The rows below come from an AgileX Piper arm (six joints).
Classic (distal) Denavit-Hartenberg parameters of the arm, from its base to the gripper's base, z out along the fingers. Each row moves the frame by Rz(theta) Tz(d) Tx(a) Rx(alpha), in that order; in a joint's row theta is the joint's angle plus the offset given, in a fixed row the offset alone. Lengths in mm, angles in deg.
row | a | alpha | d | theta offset
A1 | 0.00 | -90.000 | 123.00 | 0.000
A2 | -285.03 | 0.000 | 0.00 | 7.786
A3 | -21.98 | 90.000 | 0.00 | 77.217
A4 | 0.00 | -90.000 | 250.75 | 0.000
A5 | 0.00 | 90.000 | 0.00 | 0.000
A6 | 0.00 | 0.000 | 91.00 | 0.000
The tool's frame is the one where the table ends.
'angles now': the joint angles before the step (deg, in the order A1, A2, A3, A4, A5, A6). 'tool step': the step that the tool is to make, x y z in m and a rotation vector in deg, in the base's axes. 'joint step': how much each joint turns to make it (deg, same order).
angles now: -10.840 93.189 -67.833 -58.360 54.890 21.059
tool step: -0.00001 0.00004 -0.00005 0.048 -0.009 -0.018
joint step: 0.000 0.000 -0.001 0.053 0.001 -0.001
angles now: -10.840 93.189 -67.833 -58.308 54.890 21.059
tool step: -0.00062 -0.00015 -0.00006 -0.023 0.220 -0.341
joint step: 0.001 0.000 0.000 0.059 0.403 0.001
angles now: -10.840 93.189 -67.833 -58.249 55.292 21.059
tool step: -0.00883 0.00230 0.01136 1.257 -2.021 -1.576
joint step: 0.000 -2.365 -0.001 2.043 1.140 -0.001
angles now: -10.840 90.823 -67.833 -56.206 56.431 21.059
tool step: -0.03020 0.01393 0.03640 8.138 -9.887 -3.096
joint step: 0.000 -8.708 -0.053 10.295 0.886 0.000
